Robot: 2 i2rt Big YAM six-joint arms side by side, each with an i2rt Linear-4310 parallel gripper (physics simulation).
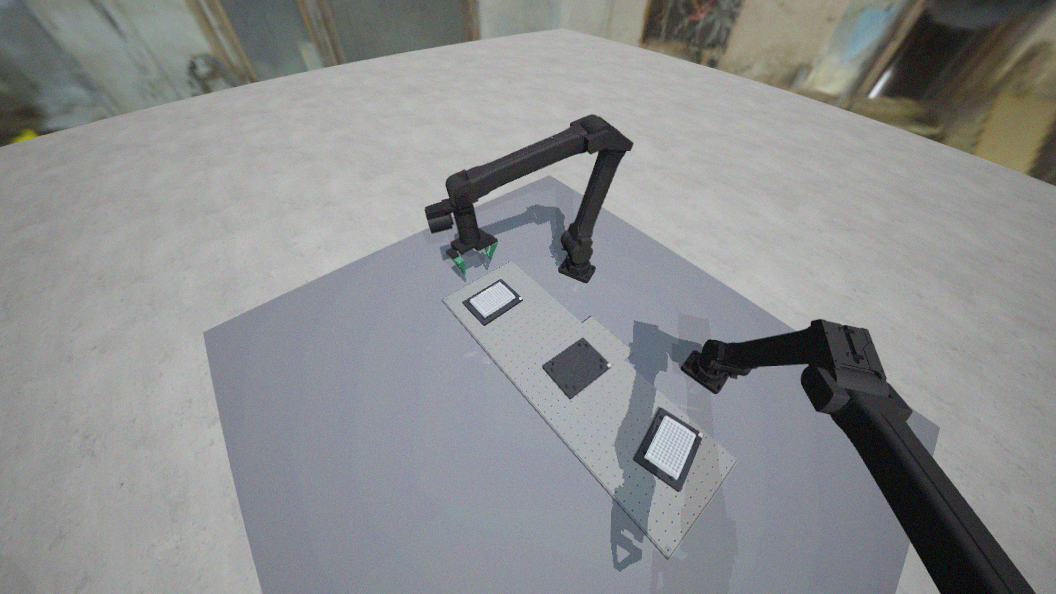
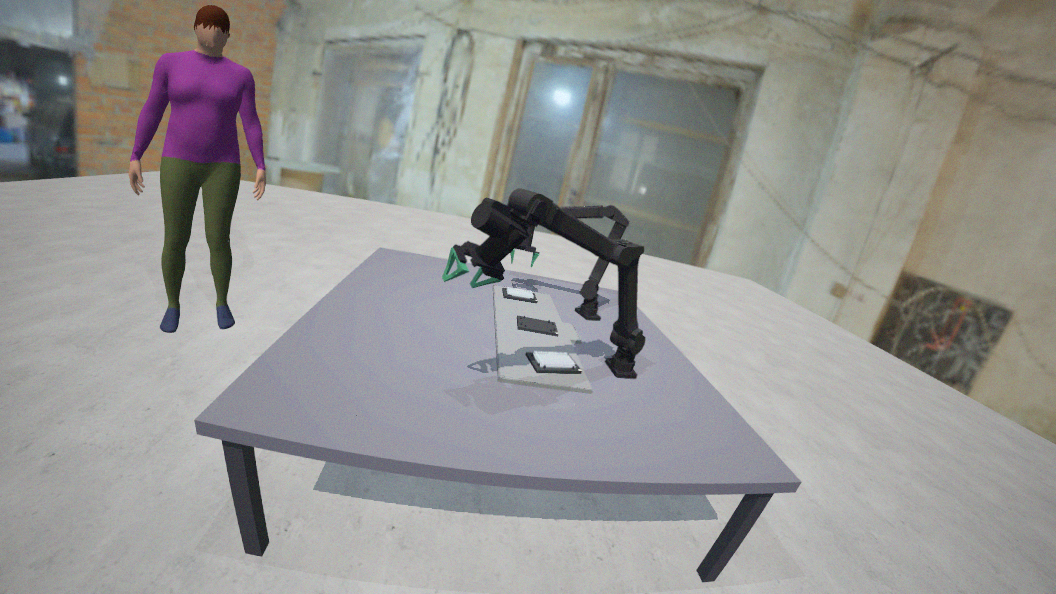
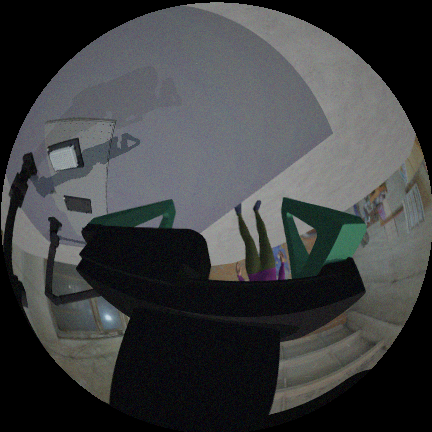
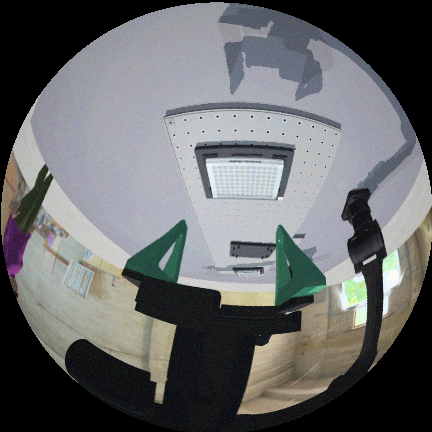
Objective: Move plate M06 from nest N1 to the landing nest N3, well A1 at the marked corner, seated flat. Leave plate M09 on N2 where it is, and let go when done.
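A white well plate (image 1: 493, 299) (image 2: 519, 294) (image 4: 245, 179) lies flat in the dark nest at the board's far end, nearest my right arm. A second white plate (image 1: 671, 445) (image 2: 555, 360) (image 3: 64, 157) (image 4: 248, 271) lies in the nest at the other end. The middle nest (image 1: 576, 367) (image 2: 537, 325) (image 3: 78, 204) (image 4: 251, 249) is dark and bears no plate. Plate and nest labels cannot be read. My right gripper (image 1: 475, 271) (image 2: 522, 263) (image 4: 230, 225) is open and empty, above and beyond the far end. My left gripper (image 2: 458, 282) (image 3: 226, 204) is open and empty, high above the table.
The nests stand on a perforated light board (image 1: 531, 325) (image 2: 509, 339) on the grey table (image 1: 332, 413) (image 2: 354, 398). A small tab (image 1: 588, 319) sticks out at the board's edge beside the middle nest. A person (image 2: 203, 110) stands beyond the table.
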